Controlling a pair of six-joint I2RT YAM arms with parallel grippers.
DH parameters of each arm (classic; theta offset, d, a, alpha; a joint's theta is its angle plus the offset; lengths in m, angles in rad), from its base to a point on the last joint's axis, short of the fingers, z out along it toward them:
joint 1: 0 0.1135 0.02 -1.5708
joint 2: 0 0 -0.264 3.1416
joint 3: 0.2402 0 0.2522 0
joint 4: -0.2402 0 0.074 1.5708
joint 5: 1.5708 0 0 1.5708
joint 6: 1.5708 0.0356 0 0
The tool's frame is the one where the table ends.
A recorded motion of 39 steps. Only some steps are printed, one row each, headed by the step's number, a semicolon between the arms.
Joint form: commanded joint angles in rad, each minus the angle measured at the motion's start. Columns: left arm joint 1, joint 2, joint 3, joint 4, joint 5, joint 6; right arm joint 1, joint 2, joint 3, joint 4, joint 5, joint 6.
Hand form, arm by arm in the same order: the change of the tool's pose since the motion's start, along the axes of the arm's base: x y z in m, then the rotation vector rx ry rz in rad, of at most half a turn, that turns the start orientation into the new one. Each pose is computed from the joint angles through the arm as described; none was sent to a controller.
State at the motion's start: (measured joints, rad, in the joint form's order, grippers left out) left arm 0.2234 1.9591 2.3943 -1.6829 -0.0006 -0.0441; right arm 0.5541 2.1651 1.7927 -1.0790 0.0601 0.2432
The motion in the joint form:
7: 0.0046 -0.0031 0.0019 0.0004 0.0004 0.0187; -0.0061 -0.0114 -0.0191 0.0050 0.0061 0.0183
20: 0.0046 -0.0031 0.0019 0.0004 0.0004 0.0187; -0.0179 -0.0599 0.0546 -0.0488 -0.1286 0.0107
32: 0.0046 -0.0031 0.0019 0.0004 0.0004 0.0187; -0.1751 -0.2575 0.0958 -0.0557 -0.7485 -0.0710
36: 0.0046 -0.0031 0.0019 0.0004 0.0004 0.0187; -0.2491 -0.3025 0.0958 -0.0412 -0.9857 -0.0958
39: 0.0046 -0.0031 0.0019 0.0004 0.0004 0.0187; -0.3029 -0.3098 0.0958 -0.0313 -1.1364 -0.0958
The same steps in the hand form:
7: -0.0013 0.0013 0.0015 0.0067 -0.0040 -0.0132; -0.0011 -0.0040 -0.0003 -0.0041 -0.0007 -0.0250
20: -0.0013 0.0013 0.0015 0.0067 -0.0040 -0.0132; -0.0019 -0.0048 0.0383 0.1441 0.0107 -0.0089
32: -0.0013 0.0013 0.0015 0.0067 -0.0040 -0.0132; -0.0095 -0.0580 0.1349 0.7661 0.0443 0.0996
36: -0.0013 0.0013 0.0015 0.0067 -0.0040 -0.0132; -0.0107 -0.0827 0.1576 0.9853 0.0475 0.1496
39: -0.0013 0.0013 0.0015 0.0067 -0.0040 -0.0132; -0.0072 -0.1001 0.1647 1.1192 0.0648 0.1596

